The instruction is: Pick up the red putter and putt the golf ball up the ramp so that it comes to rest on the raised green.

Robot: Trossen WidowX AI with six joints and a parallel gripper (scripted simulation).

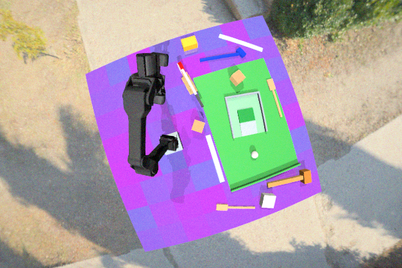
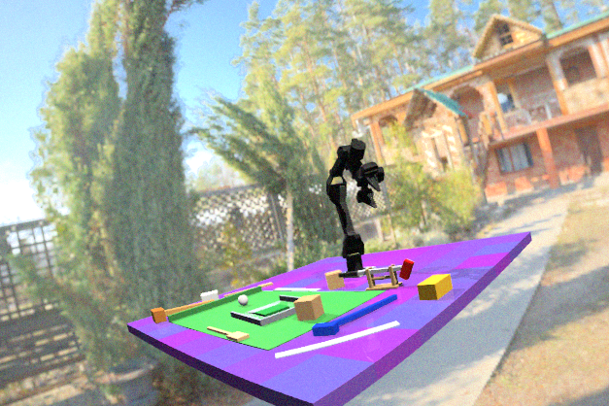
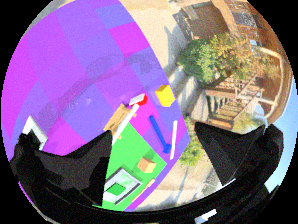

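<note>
Now: gripper tip 230 mm above the red putter, 100 mm short of it and 20 mm to the right of it. Round my gripper tip: blue putter (350 mm ahead, 280 mm below, 170 mm to the left); yellow block (300 mm to the left, 270 mm below, 150 mm ahead); wooden frame (260 mm below, 100 mm ahead, 30 mm to the left).
</note>
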